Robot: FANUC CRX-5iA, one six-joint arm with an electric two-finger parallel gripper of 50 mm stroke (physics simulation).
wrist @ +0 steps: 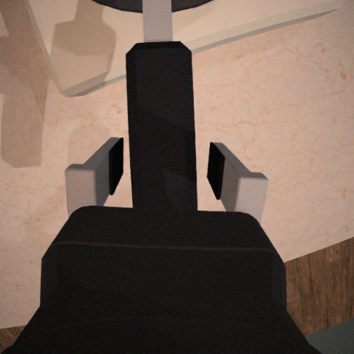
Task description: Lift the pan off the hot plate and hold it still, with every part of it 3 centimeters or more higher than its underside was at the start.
Labels:
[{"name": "gripper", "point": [165, 157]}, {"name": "pale hot plate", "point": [84, 53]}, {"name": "pan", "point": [160, 109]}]

